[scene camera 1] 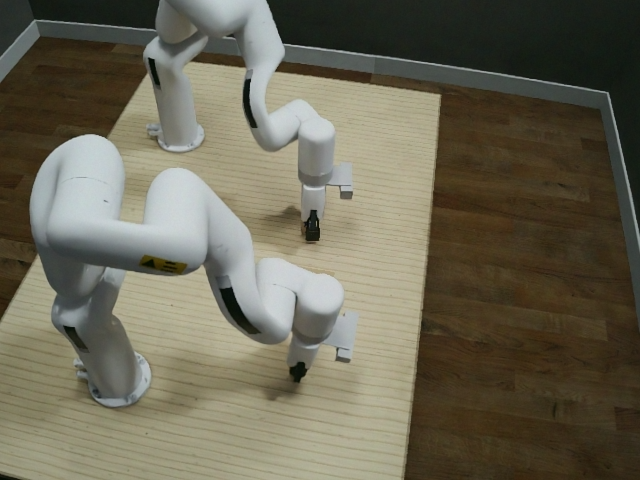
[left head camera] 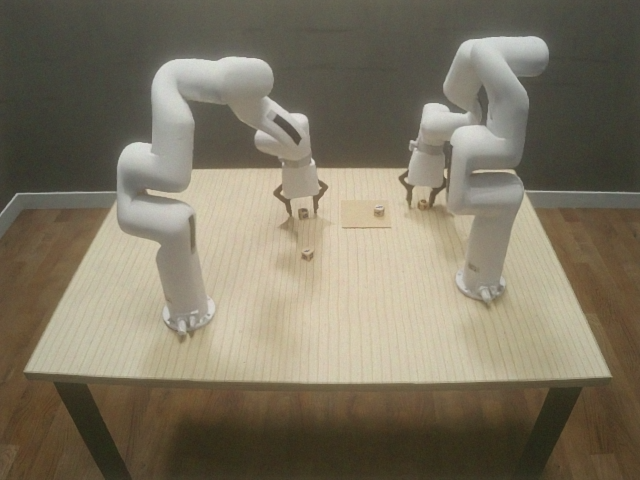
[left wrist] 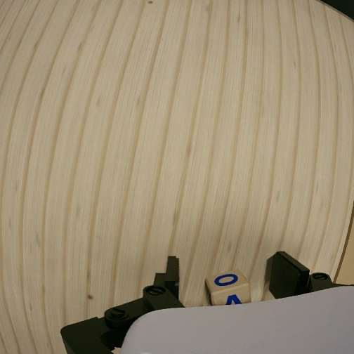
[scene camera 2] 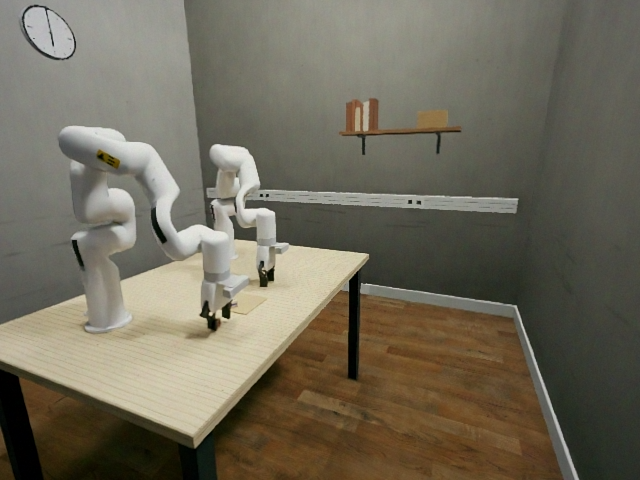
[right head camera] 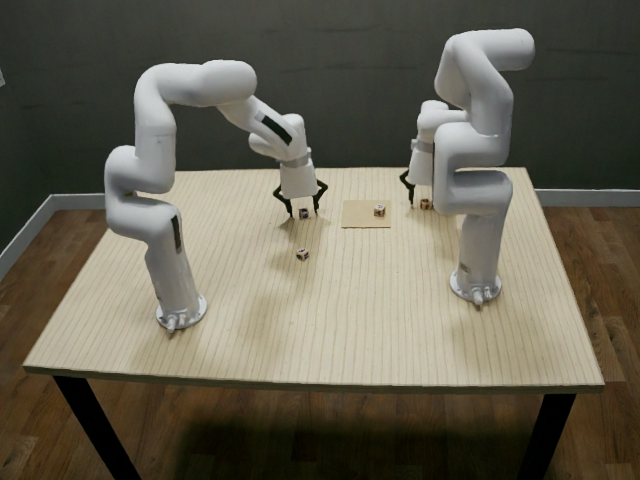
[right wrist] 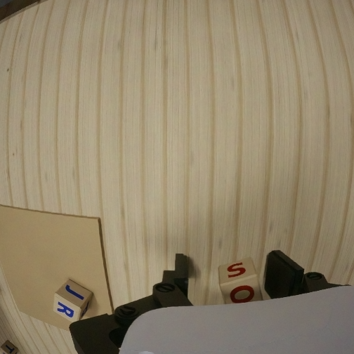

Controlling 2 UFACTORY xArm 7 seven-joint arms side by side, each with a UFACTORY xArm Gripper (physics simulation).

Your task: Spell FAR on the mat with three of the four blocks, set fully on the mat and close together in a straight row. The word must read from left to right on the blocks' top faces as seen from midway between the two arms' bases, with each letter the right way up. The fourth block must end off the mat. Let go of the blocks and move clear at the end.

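My left gripper point(left head camera: 302, 208) point(left wrist: 226, 274) is open, fingers apart on both sides of a block point(right head camera: 303, 213) point(left wrist: 228, 290) with blue O and A, A seemingly on top. My right gripper point(left head camera: 421, 203) point(right wrist: 227, 272) is open around a block point(right head camera: 425, 204) point(right wrist: 240, 285) with red S and O, O seemingly on top. A block point(left head camera: 378, 210) point(right head camera: 379, 210) point(right wrist: 72, 300) with blue J and R sits turned on the mat point(left head camera: 356, 214) point(right head camera: 356, 214) point(right wrist: 40, 255), near its right edge in the head views. A fourth block point(left head camera: 307, 254) point(right head camera: 302, 254) stands turned on the table, its top letter unclear.
The table point(left head camera: 330, 330) point(scene camera 1: 232, 439) carries both arm bases. The mat's edge point(left wrist: 349, 265) shows at the right of the left wrist view. In scene camera 1, the arms hide most of the mat.
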